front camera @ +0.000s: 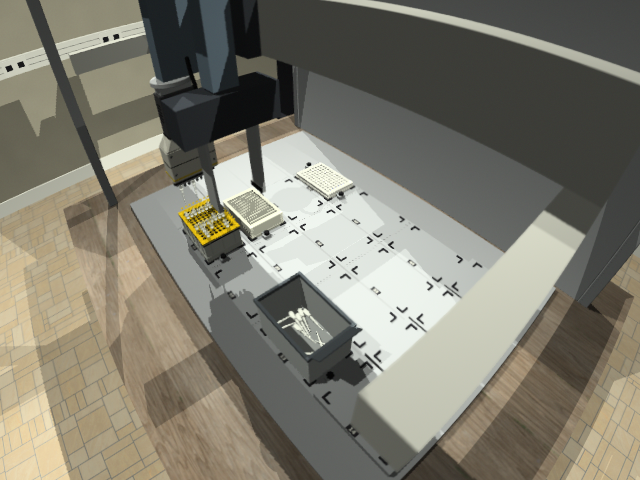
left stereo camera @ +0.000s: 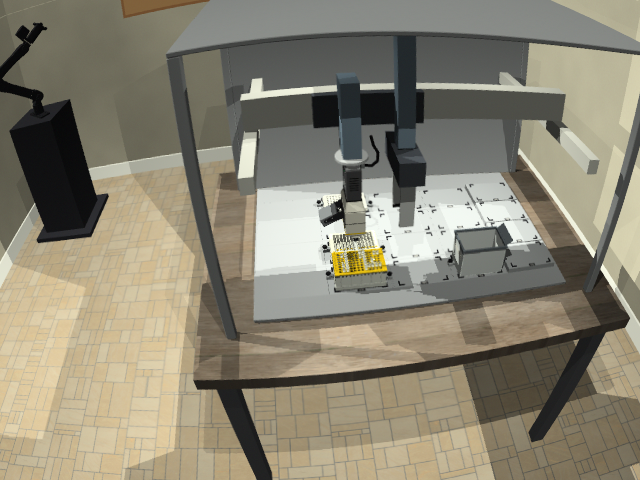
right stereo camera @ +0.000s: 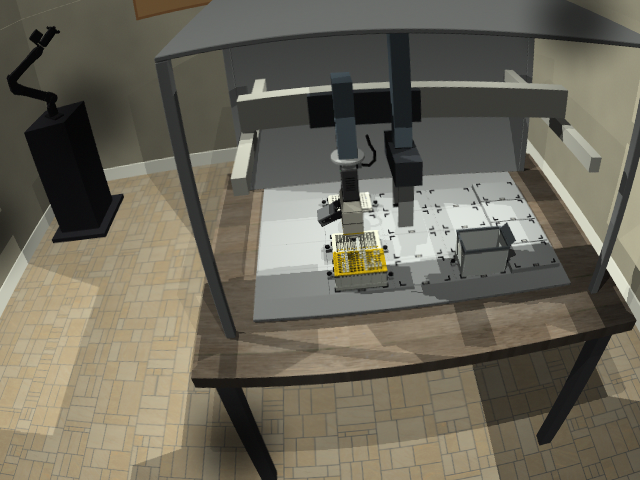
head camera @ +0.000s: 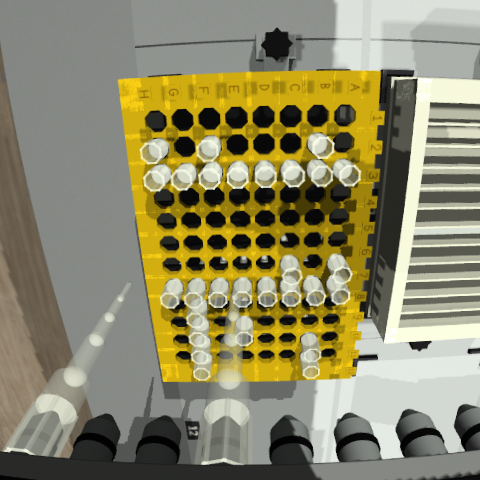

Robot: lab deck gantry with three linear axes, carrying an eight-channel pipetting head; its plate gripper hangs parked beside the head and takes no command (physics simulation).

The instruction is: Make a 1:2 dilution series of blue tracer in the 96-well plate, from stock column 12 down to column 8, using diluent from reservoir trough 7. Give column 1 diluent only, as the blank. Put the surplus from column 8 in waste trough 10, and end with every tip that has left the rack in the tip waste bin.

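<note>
The pipetting head is beside the yellow tip rack. In the head view two nozzles carry clear tips; the other visible nozzles are bare. The rack holds two full rows of tips and scattered single ones. The cream reservoir is next to the rack; its liquid cannot be made out. The 96-well plate is at the back, its well contents too small to tell. Several tips lie in the grey waste bin. My parked gripper is open and empty.
The gripper's two long paddles hang low near the reservoir. The pale gantry beam crosses the back. Grey corner posts stand at the deck's sides. A black arm on a pedestal stands to the left.
</note>
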